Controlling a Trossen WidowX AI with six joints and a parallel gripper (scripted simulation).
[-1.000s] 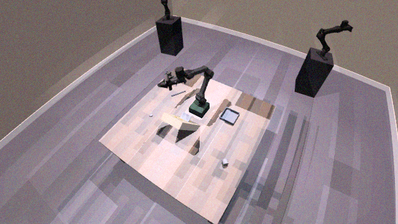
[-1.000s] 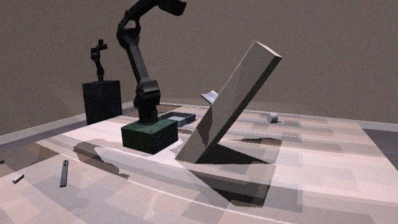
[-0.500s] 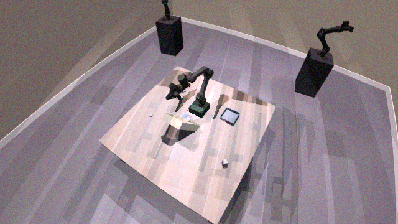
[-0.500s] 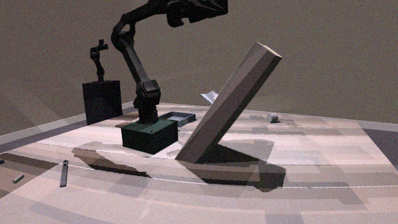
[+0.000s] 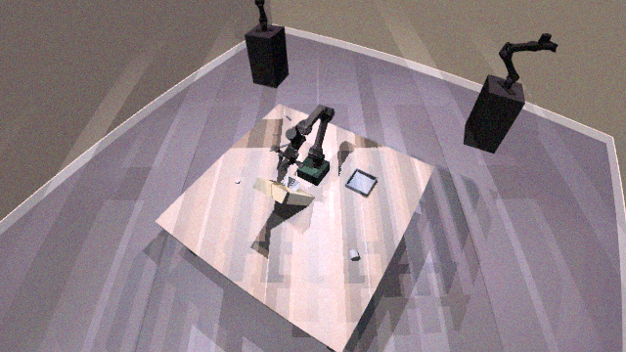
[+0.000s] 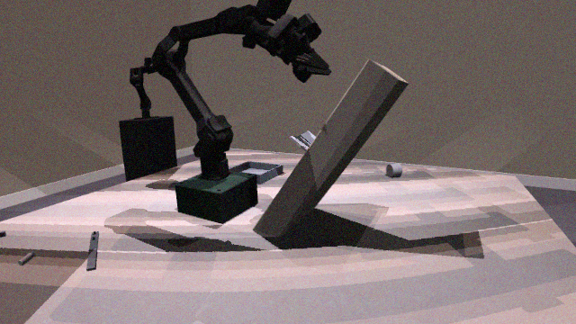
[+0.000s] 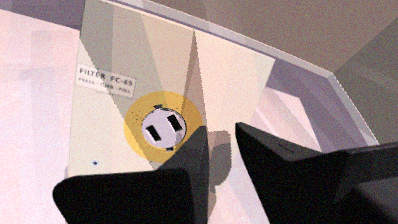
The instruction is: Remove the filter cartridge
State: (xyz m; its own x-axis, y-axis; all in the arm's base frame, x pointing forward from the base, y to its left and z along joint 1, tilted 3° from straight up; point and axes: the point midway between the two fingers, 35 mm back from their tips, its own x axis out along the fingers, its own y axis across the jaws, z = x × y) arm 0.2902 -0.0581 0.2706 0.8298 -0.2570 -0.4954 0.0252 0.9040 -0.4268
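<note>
The filter cartridge lies 8 cm below my gripper tip, 5 cm ahead of it and 2 cm to the left of it. Round my gripper tip: small white rod 52 cm behind, 35 cm to the right, 33 cm below; then blue-grey tray 36 cm to the left, 34 cm behind, 32 cm below; then service panel 15 cm below, 3 cm to the left, 1 cm ahead.
</note>
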